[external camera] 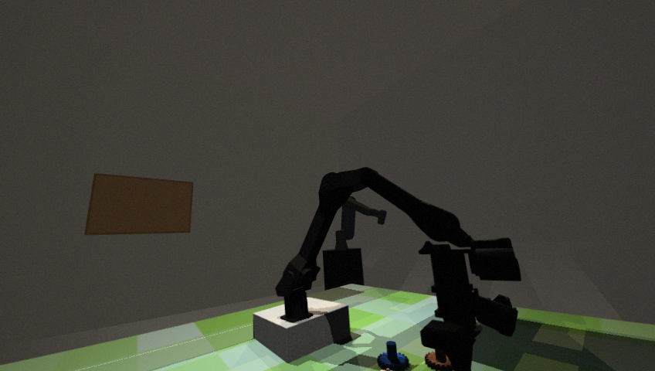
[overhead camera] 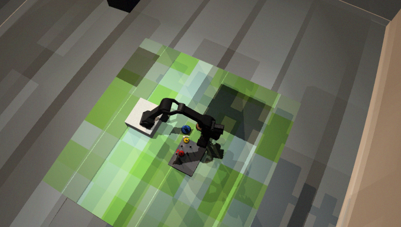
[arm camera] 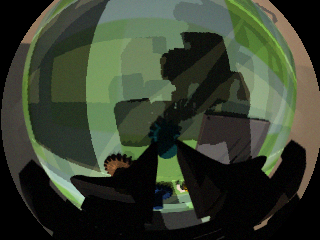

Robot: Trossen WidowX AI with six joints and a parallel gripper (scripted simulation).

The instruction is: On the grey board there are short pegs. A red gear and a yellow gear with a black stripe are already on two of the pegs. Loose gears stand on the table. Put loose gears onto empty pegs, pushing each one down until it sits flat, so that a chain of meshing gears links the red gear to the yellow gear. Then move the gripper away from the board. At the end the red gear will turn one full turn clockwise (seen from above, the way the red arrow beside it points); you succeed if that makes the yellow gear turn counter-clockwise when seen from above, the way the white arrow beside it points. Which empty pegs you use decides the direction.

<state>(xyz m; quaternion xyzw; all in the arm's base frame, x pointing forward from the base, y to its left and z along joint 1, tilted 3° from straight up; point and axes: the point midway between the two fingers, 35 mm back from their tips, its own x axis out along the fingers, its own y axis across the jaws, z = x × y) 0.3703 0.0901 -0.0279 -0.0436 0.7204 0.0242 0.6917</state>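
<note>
Now: gripper tip 160 mm to the left of the red gear, 100 mm past it and 10 mm above it. Also, from my gripper tip: brown gear: 70 mm to the left, 70 mm behind, 10 mm below; then teal gear: 10 mm below; then curved white arrow: 130 mm behind, 40 mm to the right, 20 mm below.
</note>
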